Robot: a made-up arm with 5 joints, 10 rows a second.
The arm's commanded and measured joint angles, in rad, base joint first. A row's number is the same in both.
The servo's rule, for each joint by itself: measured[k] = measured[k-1] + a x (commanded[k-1-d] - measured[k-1]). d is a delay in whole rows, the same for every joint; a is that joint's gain. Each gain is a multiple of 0.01, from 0.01 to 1. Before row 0 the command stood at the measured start. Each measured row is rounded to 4 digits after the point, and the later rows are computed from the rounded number. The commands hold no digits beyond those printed.
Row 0, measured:
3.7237, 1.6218, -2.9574, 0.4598, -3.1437
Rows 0 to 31, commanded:
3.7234, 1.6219, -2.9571, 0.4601, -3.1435
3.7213, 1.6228, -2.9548, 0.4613, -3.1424
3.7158, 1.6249, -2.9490, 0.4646, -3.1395
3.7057, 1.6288, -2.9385, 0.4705, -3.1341
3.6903, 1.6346, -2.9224, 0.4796, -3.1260
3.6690, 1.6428, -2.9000, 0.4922, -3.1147
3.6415, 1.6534, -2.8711, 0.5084, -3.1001
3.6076, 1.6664, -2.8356, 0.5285, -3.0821
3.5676, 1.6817, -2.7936, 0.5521, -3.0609
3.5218, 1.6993, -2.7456, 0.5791, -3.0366
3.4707, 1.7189, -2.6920, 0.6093, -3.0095
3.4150, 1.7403, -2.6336, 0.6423, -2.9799
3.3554, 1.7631, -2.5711, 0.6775, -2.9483
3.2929, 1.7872, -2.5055, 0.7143, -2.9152
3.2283, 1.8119, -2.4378, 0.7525, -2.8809
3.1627, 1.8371, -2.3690, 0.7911, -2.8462
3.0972, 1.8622, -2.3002, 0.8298, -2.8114
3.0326, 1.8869, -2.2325, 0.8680, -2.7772
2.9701, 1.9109, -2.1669, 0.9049, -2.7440
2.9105, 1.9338, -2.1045, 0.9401, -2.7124
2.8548, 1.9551, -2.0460, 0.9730, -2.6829
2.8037, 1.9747, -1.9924, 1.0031, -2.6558
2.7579, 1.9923, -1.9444, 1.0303, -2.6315
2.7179, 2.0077, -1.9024, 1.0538, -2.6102
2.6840, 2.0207, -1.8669, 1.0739, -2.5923
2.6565, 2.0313, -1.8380, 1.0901, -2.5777
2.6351, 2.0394, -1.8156, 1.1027, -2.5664
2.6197, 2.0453, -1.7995, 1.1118, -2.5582
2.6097, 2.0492, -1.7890, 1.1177, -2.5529
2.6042, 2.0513, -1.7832, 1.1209, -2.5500
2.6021, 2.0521, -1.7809, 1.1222, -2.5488
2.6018, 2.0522, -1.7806, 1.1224, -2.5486
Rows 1 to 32, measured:
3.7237, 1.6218, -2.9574, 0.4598, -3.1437
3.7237, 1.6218, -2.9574, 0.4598, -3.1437
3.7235, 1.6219, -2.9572, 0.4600, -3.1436
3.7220, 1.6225, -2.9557, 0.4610, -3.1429
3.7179, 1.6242, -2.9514, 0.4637, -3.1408
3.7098, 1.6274, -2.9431, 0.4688, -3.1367
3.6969, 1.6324, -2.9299, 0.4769, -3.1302
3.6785, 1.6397, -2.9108, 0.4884, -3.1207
3.6541, 1.6493, -2.8854, 0.5034, -3.1081
3.6234, 1.6613, -2.8535, 0.5222, -3.0922
3.5866, 1.6756, -2.8152, 0.5446, -3.0731
3.5438, 1.6922, -2.7707, 0.5705, -3.0508
3.4956, 1.7109, -2.7203, 0.5996, -3.0256
3.4424, 1.7315, -2.6648, 0.6316, -2.9977
3.3850, 1.7536, -2.6048, 0.6660, -2.9676
3.3242, 1.7771, -2.5412, 0.7022, -2.9356
3.2609, 1.8015, -2.4750, 0.7399, -2.9022
3.1961, 1.8264, -2.4072, 0.7783, -2.8680
3.1308, 1.8515, -2.3387, 0.8169, -2.8335
3.0660, 1.8763, -2.2707, 0.8552, -2.7992
3.0027, 1.9005, -2.2043, 0.8925, -2.7655
2.9418, 1.9238, -2.1404, 0.9282, -2.7331
2.8844, 1.9457, -2.0800, 0.9618, -2.7025
2.8311, 1.9660, -2.0239, 0.9928, -2.6740
2.7828, 1.9844, -1.9730, 1.0209, -2.6481
2.7400, 2.0007, -1.9278, 1.0456, -2.6250
2.7030, 2.0147, -1.8888, 1.0668, -2.6051
2.6723, 2.0263, -1.8563, 1.0843, -2.5884
2.6477, 2.0355, -1.8303, 1.0981, -2.5750
2.6292, 2.0424, -1.8106, 1.1084, -2.5648
2.6163, 2.0472, -1.7968, 1.1154, -2.5575
2.6083, 2.0501, -1.7881, 1.1195, -2.5529
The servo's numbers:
d 2
a 0.66 0.70 0.64 0.75 0.61

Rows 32 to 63, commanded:
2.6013, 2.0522, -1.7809, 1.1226, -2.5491
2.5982, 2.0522, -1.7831, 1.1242, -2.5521
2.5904, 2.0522, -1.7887, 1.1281, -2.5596
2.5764, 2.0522, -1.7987, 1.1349, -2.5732
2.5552, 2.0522, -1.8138, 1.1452, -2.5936
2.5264, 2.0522, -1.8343, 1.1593, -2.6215
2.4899, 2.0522, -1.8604, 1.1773, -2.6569
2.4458, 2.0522, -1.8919, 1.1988, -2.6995
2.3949, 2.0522, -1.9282, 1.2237, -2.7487
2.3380, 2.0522, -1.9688, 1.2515, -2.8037
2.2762, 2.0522, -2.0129, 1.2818, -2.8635
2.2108, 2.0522, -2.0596, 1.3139, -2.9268
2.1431, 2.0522, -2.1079, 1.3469, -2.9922
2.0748, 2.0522, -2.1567, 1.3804, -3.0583
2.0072, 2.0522, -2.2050, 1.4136, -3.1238
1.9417, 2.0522, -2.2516, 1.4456, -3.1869
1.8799, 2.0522, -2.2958, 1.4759, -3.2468
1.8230, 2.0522, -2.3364, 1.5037, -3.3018
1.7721, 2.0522, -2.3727, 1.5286, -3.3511
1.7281, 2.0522, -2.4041, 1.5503, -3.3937
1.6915, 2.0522, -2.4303, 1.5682, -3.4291
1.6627, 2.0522, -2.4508, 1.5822, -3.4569
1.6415, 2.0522, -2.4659, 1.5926, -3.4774
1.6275, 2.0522, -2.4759, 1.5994, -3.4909
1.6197, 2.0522, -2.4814, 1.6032, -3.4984
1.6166, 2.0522, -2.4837, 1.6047, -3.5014
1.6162, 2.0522, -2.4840, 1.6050, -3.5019
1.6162, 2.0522, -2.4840, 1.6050, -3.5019
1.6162, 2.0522, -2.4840, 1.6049, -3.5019
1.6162, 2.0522, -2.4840, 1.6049, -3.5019
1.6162, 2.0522, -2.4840, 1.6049, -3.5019
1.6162, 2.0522, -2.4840, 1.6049, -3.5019
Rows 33 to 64, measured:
2.6042, 2.0515, -1.7835, 1.1215, -2.5504
2.6026, 2.0520, -1.7816, 1.1222, -2.5493
2.6017, 2.0521, -1.7812, 1.1225, -2.5492
2.5994, 2.0522, -1.7824, 1.1238, -2.5510
2.5935, 2.0522, -1.7864, 1.1270, -2.5562
2.5822, 2.0522, -1.7943, 1.1329, -2.5666
2.5644, 2.0522, -1.8068, 1.1421, -2.5831
2.5393, 2.0522, -1.8244, 1.1550, -2.6065
2.5067, 2.0522, -1.8474, 1.1717, -2.6372
2.4665, 2.0522, -1.8759, 1.1920, -2.6752
2.4192, 2.0522, -1.9094, 1.2158, -2.7200
2.3656, 2.0522, -1.9474, 1.2426, -2.7711
2.3066, 2.0522, -1.9893, 1.2720, -2.8275
2.2434, 2.0522, -2.0343, 1.3034, -2.8881
2.1772, 2.0522, -2.0814, 1.3360, -2.9516
2.1096, 2.0522, -2.1296, 1.3693, -3.0167
2.0420, 2.0522, -2.1779, 1.4025, -3.0820
1.9758, 2.0522, -2.2251, 1.4348, -3.1460
1.9125, 2.0522, -2.2703, 1.4656, -3.2075
1.8534, 2.0522, -2.3126, 1.4942, -3.2650
1.7997, 2.0522, -2.3511, 1.5200, -3.3175
1.7524, 2.0522, -2.3850, 1.5427, -3.3640
1.7122, 2.0522, -2.4140, 1.5618, -3.4037
1.6795, 2.0522, -2.4376, 1.5771, -3.4362
1.6544, 2.0522, -2.4557, 1.5887, -3.4613
1.6366, 2.0522, -2.4686, 1.5967, -3.4794
1.6254, 2.0522, -2.4768, 1.6016, -3.4910
1.6196, 2.0522, -2.4812, 1.6039, -3.4973
1.6174, 2.0522, -2.4830, 1.6047, -3.5001
1.6166, 2.0522, -2.4836, 1.6049, -3.5012
1.6163, 2.0522, -2.4839, 1.6049, -3.5016
1.6162, 2.0522, -2.4840, 1.6049, -3.5018

